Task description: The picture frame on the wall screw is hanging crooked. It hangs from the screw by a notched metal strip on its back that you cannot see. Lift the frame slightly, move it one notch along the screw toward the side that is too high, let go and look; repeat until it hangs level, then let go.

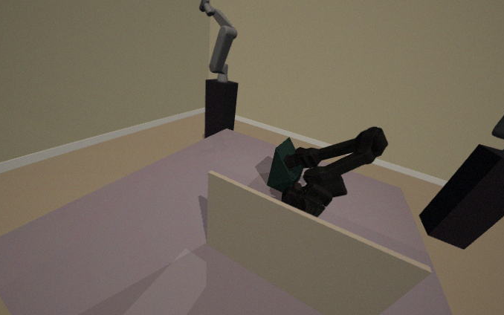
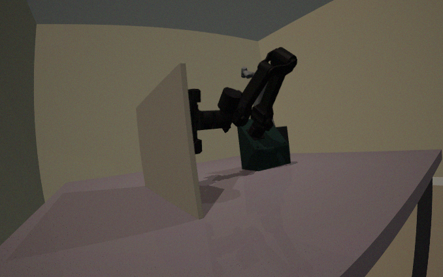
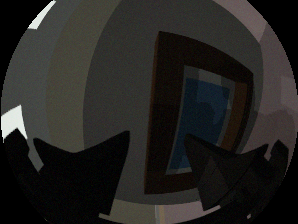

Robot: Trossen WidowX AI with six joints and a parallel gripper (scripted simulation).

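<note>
My gripper tip is now 50 mm above the picture frame, 10 mm to the left of it and 10 mm short of it. Also, from my gripper tip: beige wall panel 60 mm below, 20 mm to the right, 20 mm ahead.
</note>
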